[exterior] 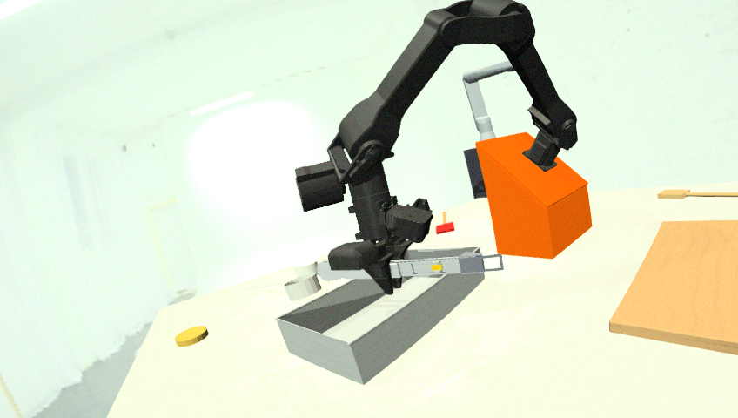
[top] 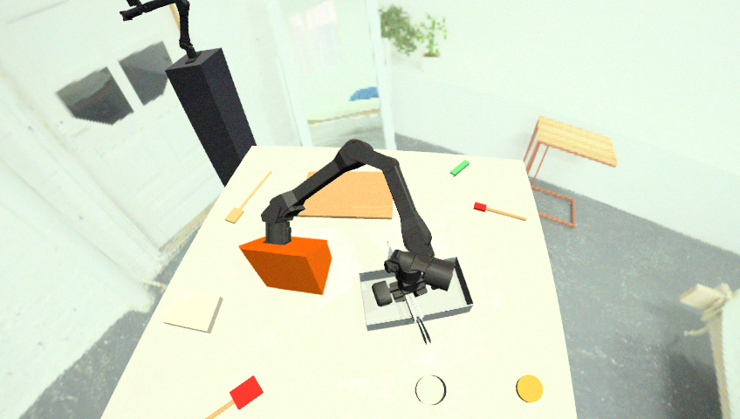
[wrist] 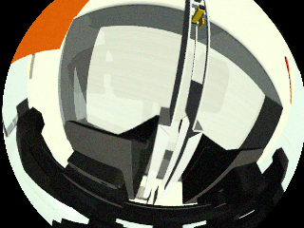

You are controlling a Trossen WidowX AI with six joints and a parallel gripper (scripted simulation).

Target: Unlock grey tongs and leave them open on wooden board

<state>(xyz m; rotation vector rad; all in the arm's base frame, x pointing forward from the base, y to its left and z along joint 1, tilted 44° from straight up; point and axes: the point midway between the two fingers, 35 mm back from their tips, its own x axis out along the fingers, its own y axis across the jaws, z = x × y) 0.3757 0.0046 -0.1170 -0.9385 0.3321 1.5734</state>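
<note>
Right now the roasting tin is 2 cm ahead of my gripper tip and 2 cm to the left of it. From my gripper tip the other things lie so: yellow disc (34 cm ahead, 24 cm to the right, 2 cm below); then wooden board (24 cm behind, 43 cm to the left, 2 cm below); then cream pad (67 cm behind, 11 cm to the right, 2 cm below).
</note>
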